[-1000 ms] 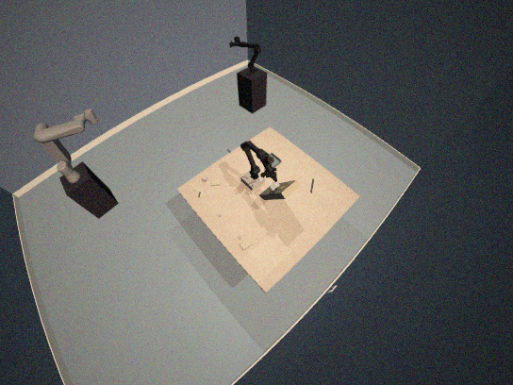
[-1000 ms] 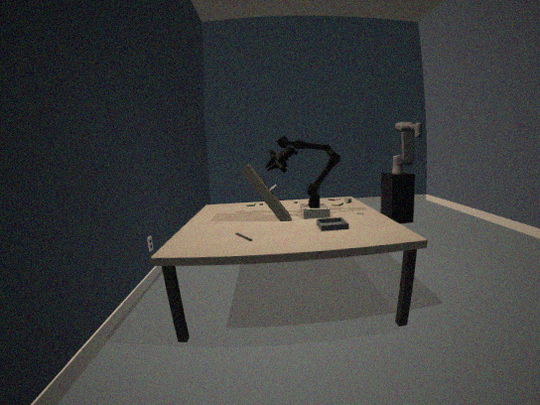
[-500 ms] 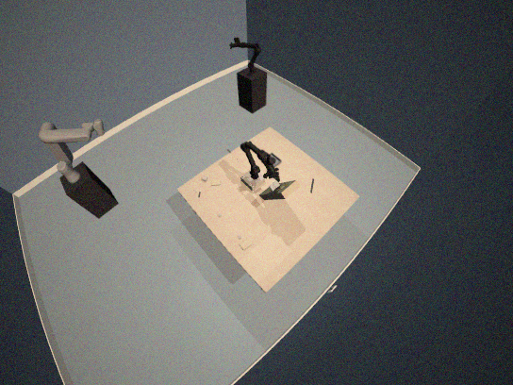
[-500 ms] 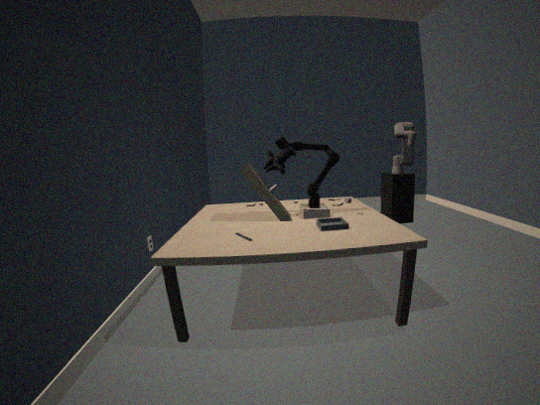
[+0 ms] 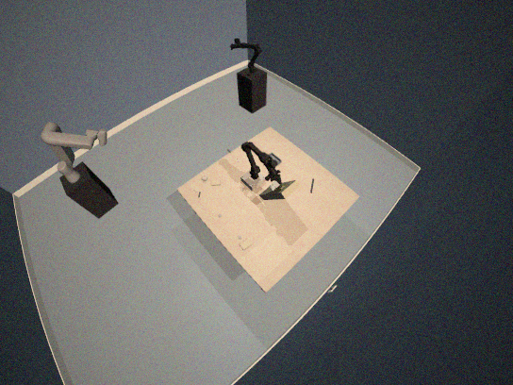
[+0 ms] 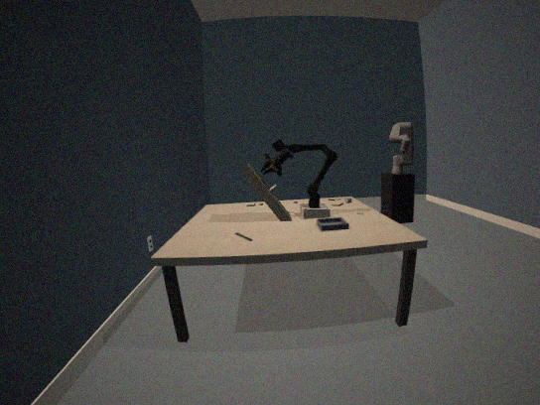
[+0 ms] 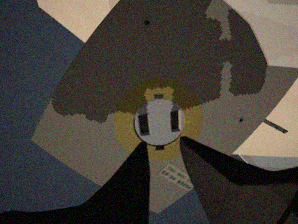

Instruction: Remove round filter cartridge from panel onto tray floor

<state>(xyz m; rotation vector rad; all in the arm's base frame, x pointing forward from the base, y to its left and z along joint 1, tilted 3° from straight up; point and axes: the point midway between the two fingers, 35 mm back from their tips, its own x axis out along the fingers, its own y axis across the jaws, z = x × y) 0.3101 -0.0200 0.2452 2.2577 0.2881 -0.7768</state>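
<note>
Now: gripper tip 4 cm short of the round grey filter cartridge and 3 cm above it. From my gripper tip the other things lie so: dark tray 37 cm behind, 30 cm to the left, 29 cm below.
</note>
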